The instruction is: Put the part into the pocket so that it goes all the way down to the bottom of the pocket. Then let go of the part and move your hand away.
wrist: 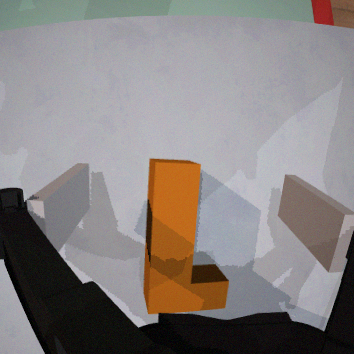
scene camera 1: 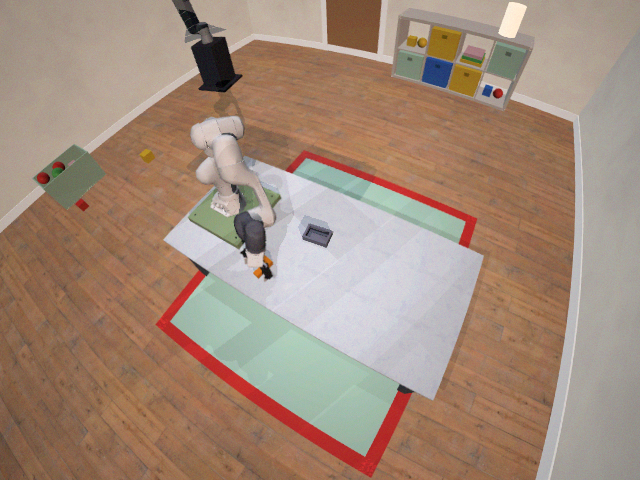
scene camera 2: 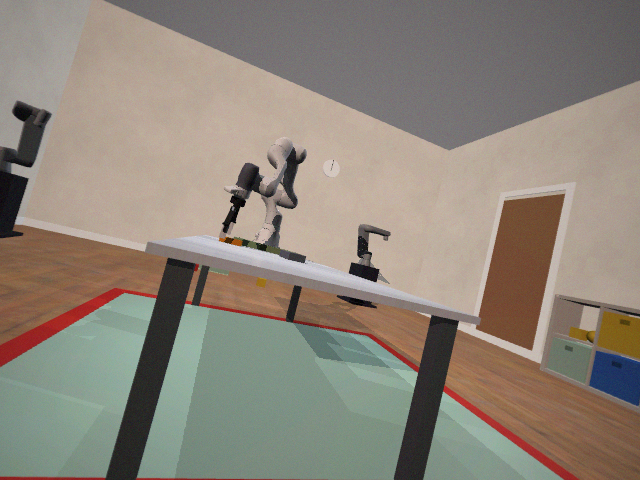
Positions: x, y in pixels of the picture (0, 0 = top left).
Labels:
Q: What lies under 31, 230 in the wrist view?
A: My gripper.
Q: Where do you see an orange L-shaped part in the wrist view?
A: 171, 283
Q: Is my gripper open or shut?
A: Open.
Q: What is my gripper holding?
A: Nothing.

